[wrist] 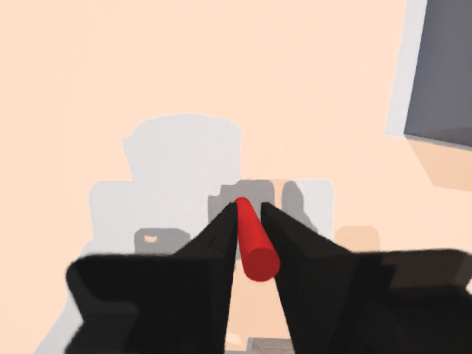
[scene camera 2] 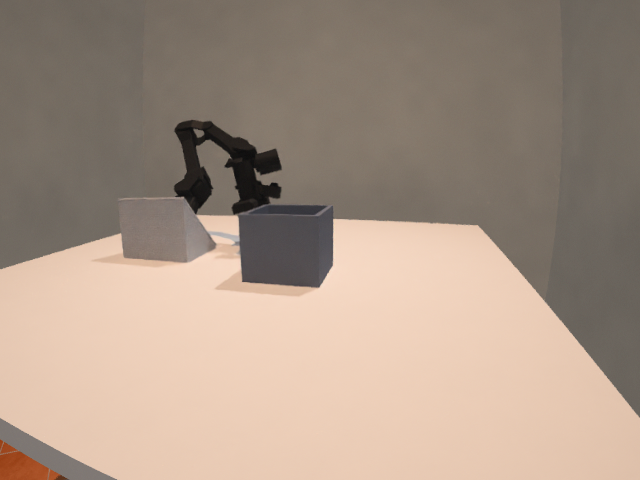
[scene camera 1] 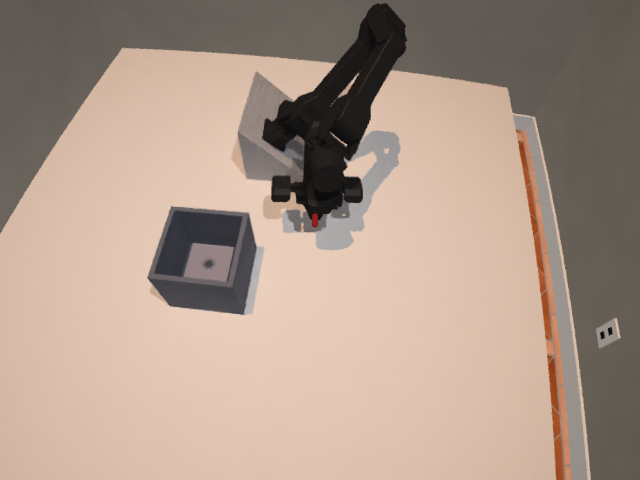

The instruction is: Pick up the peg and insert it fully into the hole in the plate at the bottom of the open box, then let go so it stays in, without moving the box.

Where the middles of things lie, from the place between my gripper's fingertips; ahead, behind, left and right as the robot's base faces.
Labels:
My gripper is now 1 cm past the red peg (wrist: 260, 262). The rest, counted from my hand: pale plate (scene camera 1: 212, 262) (13 cm ahead, 21 cm to the right); dark blue-grey box (scene camera 1: 184, 226) (13 cm ahead, 21 cm to the right, 3 cm above).

